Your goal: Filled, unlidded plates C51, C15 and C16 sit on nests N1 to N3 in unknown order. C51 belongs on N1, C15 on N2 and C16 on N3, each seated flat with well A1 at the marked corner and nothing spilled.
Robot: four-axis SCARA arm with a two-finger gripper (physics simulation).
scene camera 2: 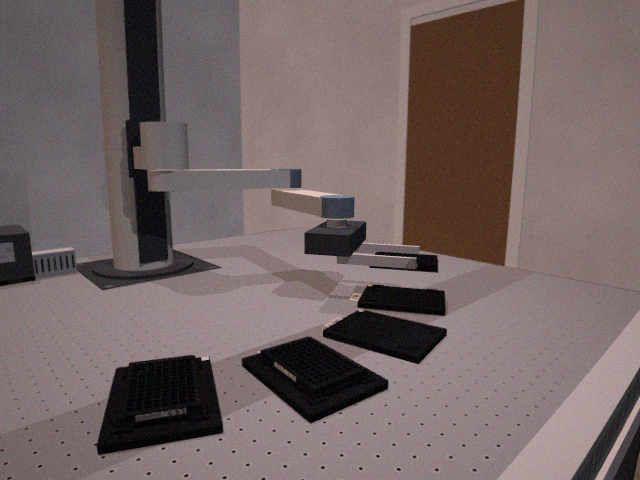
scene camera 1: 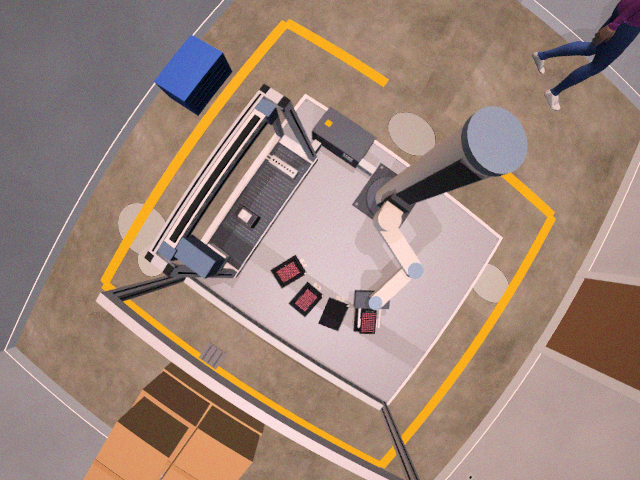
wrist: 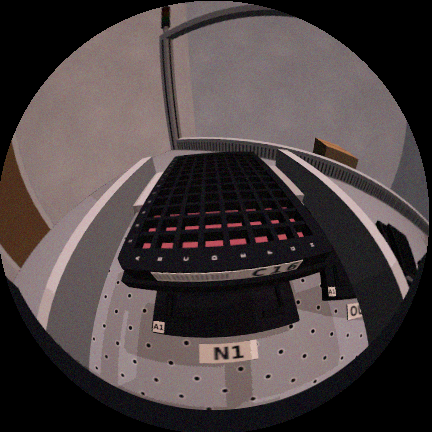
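Note:
Plate C16, with red-filled wells, hangs level above nest N1. My gripper is shut on its sides. Row letters A to H run left to right along its near edge in the wrist view, with A on the side of the nest's A1 mark. A black nest beside N1 is empty. Two other filled plates sit on nests: one in the middle, another at the end. Their names are unreadable.
The arm's column stands at the table's rear. A gantry machine stands along one side, near a dark grey box. A low wall edges the table. A person is outside the yellow floor line.

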